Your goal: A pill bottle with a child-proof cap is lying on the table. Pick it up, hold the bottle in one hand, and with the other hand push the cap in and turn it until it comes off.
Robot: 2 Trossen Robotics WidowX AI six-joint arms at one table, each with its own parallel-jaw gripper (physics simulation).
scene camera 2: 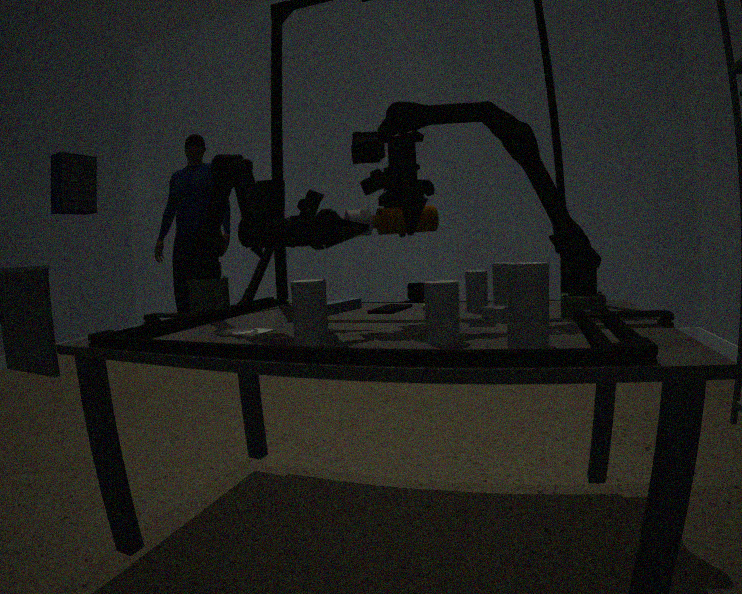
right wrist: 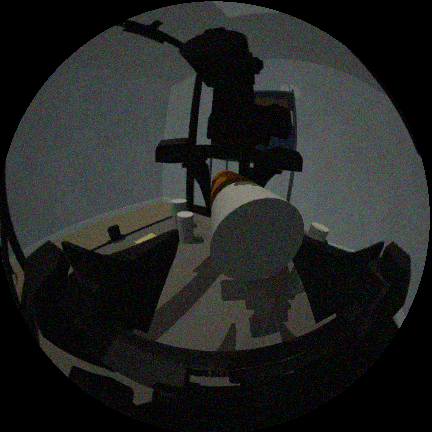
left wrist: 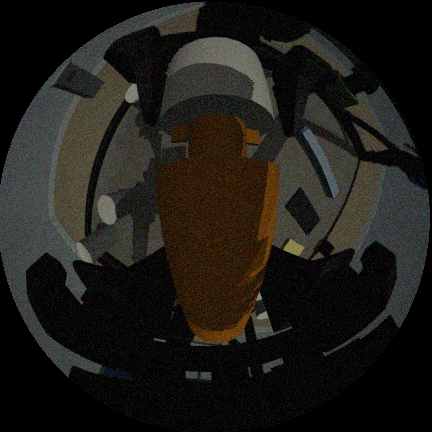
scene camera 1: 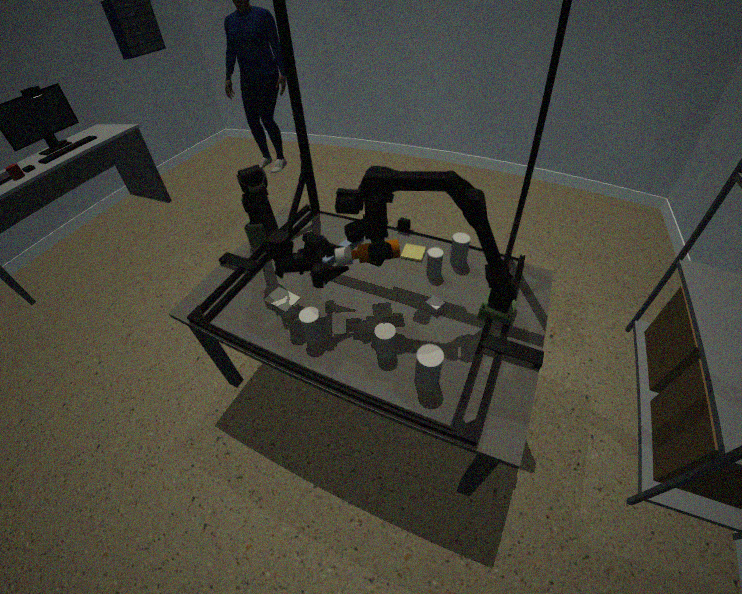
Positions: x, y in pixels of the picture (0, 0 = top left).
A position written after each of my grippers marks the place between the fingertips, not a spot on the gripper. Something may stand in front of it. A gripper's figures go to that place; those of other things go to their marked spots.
My left gripper (left wrist: 214, 240) is 0.10 m from the lens. My right gripper (left wrist: 225, 120): 0.08 m from the lens. An orange pill bottle (left wrist: 217, 208) is 0.03 m from the lens. A black pad (left wrist: 299, 206): 0.35 m from the lens. The marked spots on the black pad and the orange pill bottle are 0.33 m apart.
